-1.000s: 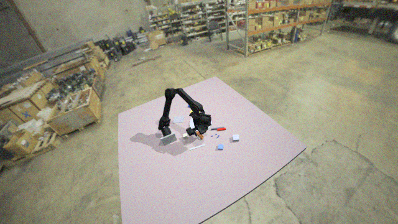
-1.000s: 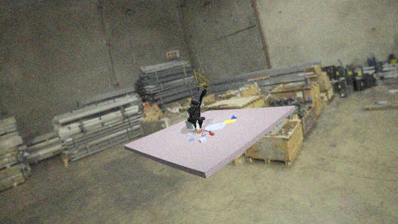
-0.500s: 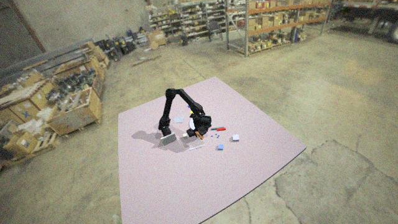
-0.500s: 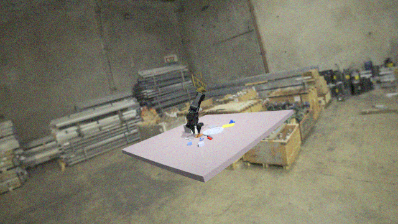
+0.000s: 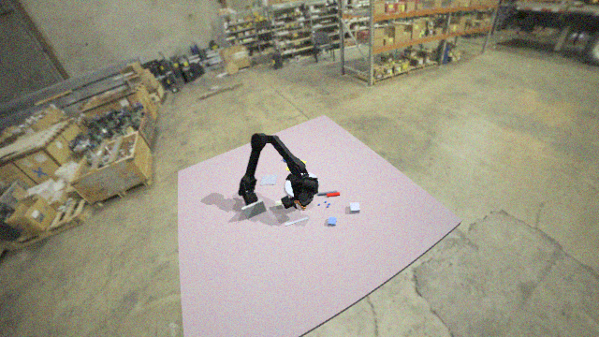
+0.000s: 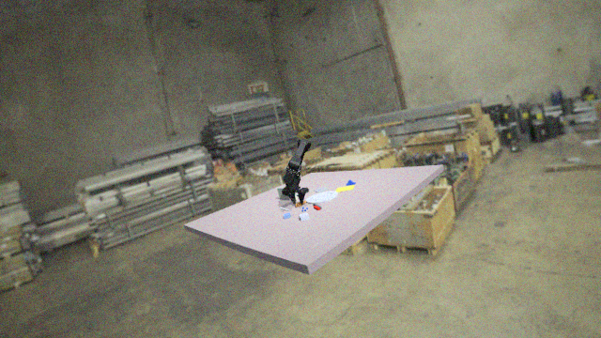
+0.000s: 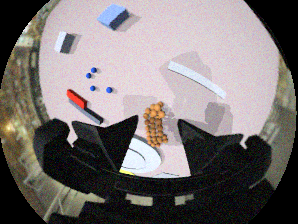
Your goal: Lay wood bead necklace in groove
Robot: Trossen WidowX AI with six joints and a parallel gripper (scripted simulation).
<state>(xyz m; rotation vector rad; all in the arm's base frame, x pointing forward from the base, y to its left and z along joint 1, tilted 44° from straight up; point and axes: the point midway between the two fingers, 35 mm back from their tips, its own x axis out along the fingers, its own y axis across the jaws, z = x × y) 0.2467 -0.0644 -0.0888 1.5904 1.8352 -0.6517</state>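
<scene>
My gripper tip is 70 mm to the left of the white stick, 60 mm past it and 10 mm above it. Round my gripper tip: cream cube (110 mm behind, 50 mm to the left, 10 mm above); red-handled tool (170 mm ahead, 10 mm to the left, 10 mm below); blue block (160 mm to the right, 100 mm ahead).
</scene>
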